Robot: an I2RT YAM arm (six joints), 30 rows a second.
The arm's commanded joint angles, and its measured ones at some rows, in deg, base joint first. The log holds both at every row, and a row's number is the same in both.
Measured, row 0: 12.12, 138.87, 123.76, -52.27, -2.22, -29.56
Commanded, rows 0 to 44: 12.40, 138.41, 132.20, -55.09, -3.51, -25.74; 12.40, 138.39, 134.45, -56.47, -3.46, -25.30; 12.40, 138.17, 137.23, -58.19, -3.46, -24.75; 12.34, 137.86, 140.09, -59.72, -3.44, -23.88; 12.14, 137.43, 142.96, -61.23, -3.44, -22.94; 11.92, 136.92, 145.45, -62.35, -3.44, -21.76; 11.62, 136.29, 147.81, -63.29, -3.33, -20.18; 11.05, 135.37, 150.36, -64.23, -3.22, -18.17; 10.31, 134.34, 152.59, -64.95, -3.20, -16.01; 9.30, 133.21, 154.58, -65.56, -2.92, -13.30; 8.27, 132.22, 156.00, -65.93, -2.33, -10.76; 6.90, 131.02, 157.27, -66.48, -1.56, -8.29; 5.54, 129.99, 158.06, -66.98, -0.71, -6.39; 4.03, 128.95, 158.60, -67.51, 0.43, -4.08; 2.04, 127.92, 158.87, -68.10, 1.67, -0.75; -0.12, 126.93, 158.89, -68.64, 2.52, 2.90; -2.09, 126.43, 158.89, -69.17, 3.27, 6.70; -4.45, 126.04, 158.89, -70.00, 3.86, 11.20; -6.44, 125.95, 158.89, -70.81, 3.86, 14.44; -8.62, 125.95, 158.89, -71.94, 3.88, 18.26; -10.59, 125.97, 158.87, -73.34, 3.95, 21.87; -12.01, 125.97, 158.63, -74.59, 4.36, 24.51; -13.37, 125.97, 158.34, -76.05, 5.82, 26.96; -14.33, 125.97, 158.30, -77.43, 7.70, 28.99; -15.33, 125.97, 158.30, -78.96, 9.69, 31.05; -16.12, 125.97, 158.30, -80.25, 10.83, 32.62; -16.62, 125.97, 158.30, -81.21, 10.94, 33.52; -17.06, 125.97, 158.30, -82.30, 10.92, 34.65; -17.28, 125.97, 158.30, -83.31, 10.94, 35.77; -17.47, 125.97, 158.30, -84.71, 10.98, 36.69; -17.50, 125.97, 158.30, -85.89, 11.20, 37.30; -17.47, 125.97, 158.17, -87.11, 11.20, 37.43; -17.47, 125.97, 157.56, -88.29, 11.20, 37.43; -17.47, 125.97, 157.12, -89.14, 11.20, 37.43; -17.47, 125.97, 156.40, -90.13, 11.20, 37.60; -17.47, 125.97, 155.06, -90.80, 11.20, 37.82; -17.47, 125.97, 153.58, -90.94, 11.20, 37.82; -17.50, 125.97, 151.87, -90.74, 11.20, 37.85; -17.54, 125.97, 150.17, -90.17, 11.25, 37.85; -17.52, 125.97, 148.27, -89.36, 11.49, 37.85; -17.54, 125.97, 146.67, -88.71, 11.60, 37.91; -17.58, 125.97, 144.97, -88.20, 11.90, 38.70; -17.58, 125.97, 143.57, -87.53, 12.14, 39.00; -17.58, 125.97, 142.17, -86.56, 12.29, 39.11; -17.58, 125.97, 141.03, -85.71, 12.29, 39.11
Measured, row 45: -17.61, 126.10, 143.61, -87.09, 10.52, 37.10
